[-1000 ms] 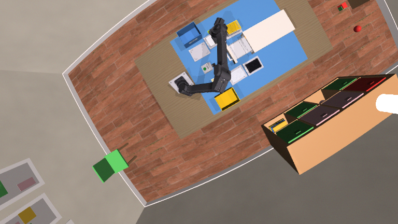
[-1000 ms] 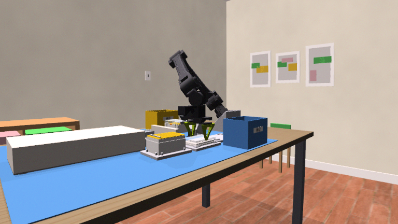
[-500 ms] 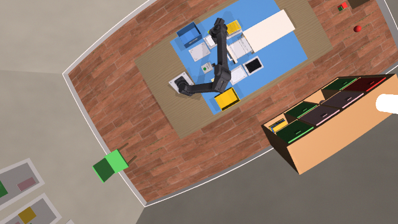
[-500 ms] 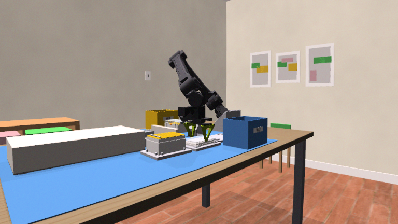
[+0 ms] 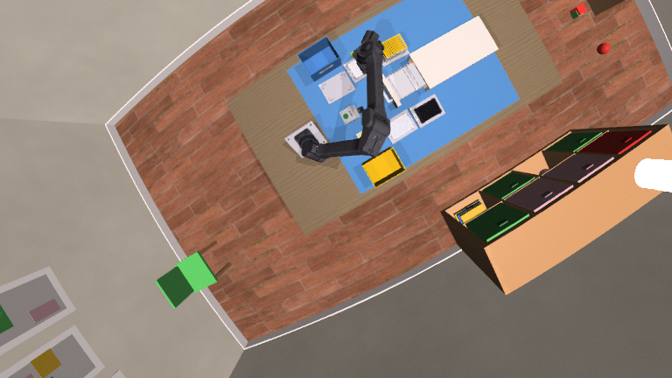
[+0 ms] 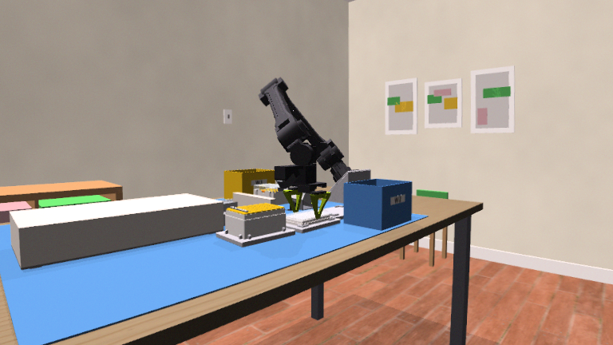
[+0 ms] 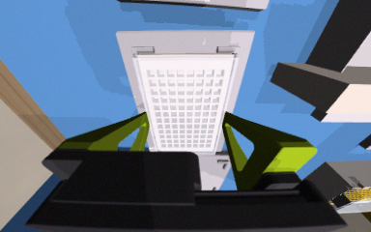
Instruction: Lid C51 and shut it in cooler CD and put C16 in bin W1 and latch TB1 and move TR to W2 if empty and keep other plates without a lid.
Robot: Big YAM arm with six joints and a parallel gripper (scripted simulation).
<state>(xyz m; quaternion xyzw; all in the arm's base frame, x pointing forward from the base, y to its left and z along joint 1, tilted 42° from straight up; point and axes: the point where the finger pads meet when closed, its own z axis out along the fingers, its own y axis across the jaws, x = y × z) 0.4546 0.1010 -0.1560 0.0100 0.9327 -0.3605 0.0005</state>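
Right now my hand is right at the plate lid. Round my hand: tip rack TR: 170 mm ahead, 20 mm to the right, 20 mm above; then nest label N1: 110 mm ahead, 10 mm to the right, 20 mm below; then white plate: 10 mm below.
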